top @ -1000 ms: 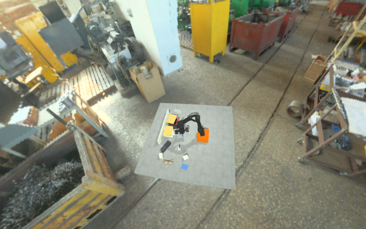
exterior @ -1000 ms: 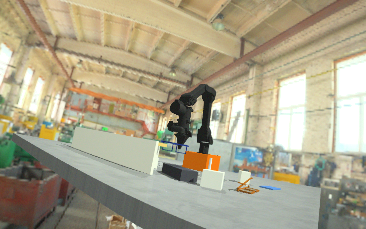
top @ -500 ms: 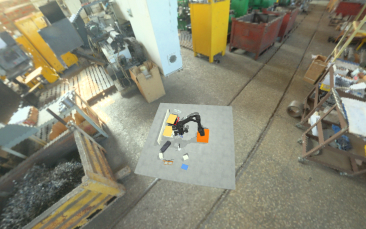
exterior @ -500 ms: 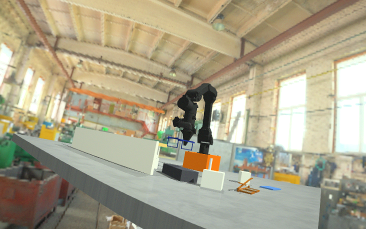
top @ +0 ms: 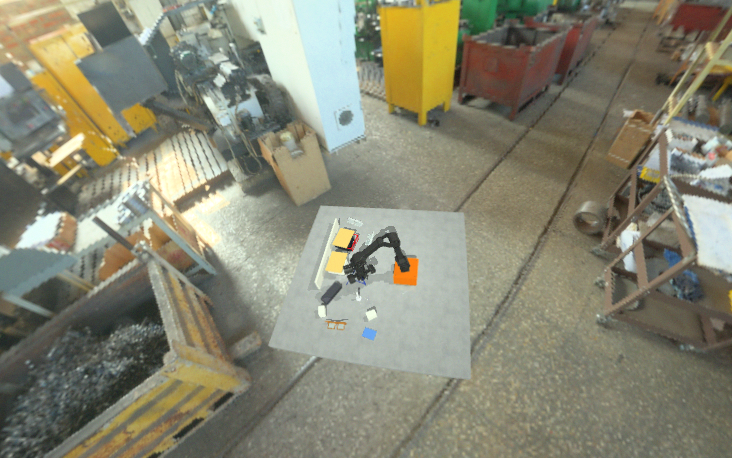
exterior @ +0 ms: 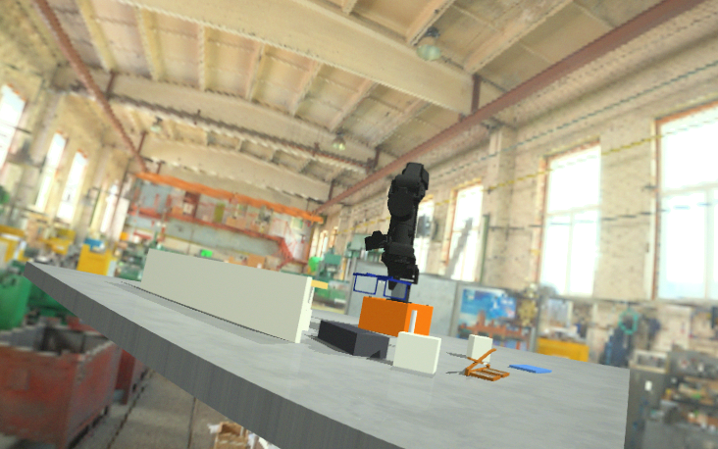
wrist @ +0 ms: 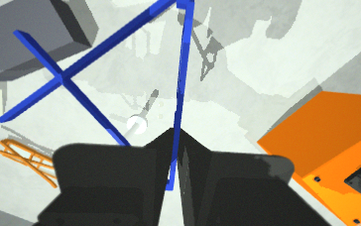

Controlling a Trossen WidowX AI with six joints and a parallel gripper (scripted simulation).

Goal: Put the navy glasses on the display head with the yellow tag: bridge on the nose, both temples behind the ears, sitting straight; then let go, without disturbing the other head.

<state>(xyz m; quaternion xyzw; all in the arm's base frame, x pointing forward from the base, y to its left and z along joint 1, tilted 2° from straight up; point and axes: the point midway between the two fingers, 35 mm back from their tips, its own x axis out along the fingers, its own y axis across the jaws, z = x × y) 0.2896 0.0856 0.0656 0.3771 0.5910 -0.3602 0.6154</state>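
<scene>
The white peg lies 4 cm ahead of my gripper tip, 8 cm to the left of it and 10 cm below it. From my gripper tip the other things lie so: blue pad: 3 cm behind, 33 cm to the left, 12 cm below; then dark box: 24 cm ahead, 4 cm to the left, 10 cm below; then long white wall: 29 cm ahead, 30 cm to the right, 7 cm below.
</scene>
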